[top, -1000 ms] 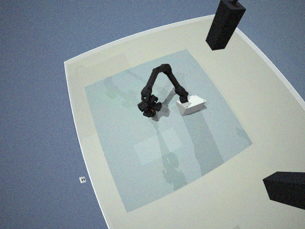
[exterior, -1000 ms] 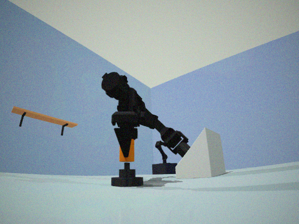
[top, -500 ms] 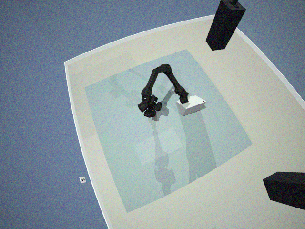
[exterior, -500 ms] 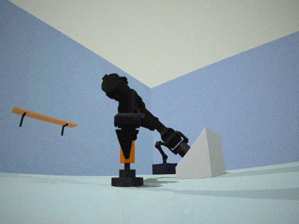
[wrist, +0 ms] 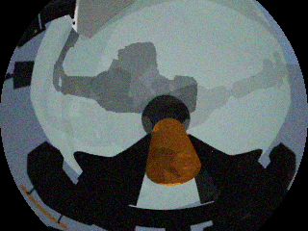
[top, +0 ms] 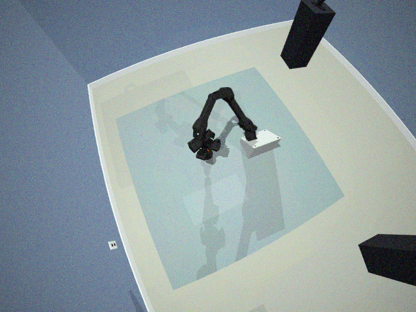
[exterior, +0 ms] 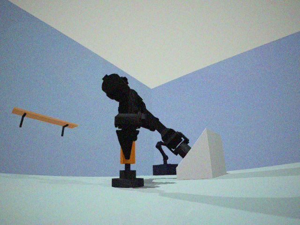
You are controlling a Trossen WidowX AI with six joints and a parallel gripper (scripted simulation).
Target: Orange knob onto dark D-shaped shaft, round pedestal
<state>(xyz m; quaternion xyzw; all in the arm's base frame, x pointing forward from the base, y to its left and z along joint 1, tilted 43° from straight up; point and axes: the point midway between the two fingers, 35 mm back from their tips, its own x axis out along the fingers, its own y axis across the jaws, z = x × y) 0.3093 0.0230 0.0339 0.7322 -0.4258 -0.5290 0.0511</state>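
Right now my gripper tip is 20 mm below the orange knob. From my gripper tip the other things lie so: round dark pedestal (40 mm below).
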